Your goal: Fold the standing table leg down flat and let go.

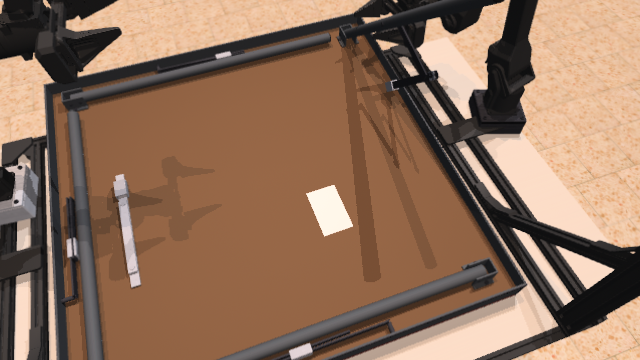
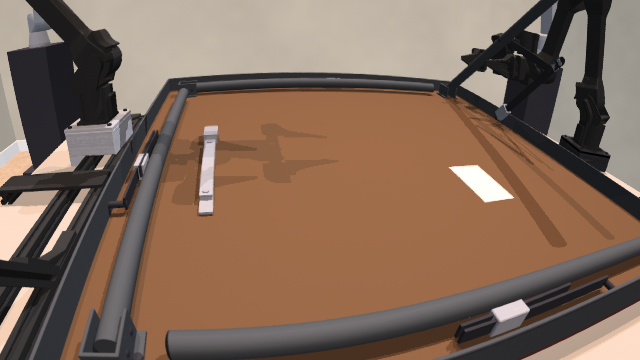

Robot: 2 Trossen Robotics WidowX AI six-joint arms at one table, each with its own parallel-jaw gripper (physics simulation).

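Frame: origin at the left arm's base, x ahead, y left, z up, level; centimetres.
Where they show: left gripper, between the fingertips: [image 1: 119,12]; right gripper, between the fingertips: [image 1: 363,25] [image 2: 472,60]; left arm's base, origin of its link: [image 2: 98,119]; right arm's base, origin of its link: [image 1: 499,104] [image 2: 585,144].
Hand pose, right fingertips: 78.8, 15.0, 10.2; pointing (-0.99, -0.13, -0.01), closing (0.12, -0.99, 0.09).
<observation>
Each offset is from my right fingertips to the top centre of the thing, as dx, dy, dz. "spot": to the spot under its first point.
The standing leg [image 1: 425,14] [image 2: 522,27] is a dark tube that rises at a slant from its hinge bracket @(spot: -0.7, +8.8, -9.6) [image 1: 346,36] at the far right corner, leaning out to the right. Its jointed brace @(spot: +4.8, -17.9, -0.9) [image 1: 414,80] [image 2: 531,88] is bent and runs from the right rim up to the leg. My right gripper [image 1: 379,31] [image 2: 477,48] is open around the height of the leg's lower part, with the leg passing in front of it; whether they touch cannot be told. My left gripper [image 1: 114,15] is open beyond the far left corner, away from the leg, and partly cut off.
Three other legs @(spot: -34.3, +7.9, -9.8) [image 1: 210,65] @(spot: -63.0, -21.9, -10.5) [image 1: 82,200] @(spot: -18.5, -56.3, -11.6) [image 1: 360,312] lie flat along the rims of the brown tabletop [image 1: 225,125] [image 2: 350,225]. A silver bar @(-55.8, -28.4, -11.6) [image 1: 128,235] [image 2: 207,167] lies at the left. A white rectangle @(spot: -17.7, -35.0, -13.7) [image 1: 329,210] [image 2: 481,183] lies right of the middle.
</observation>
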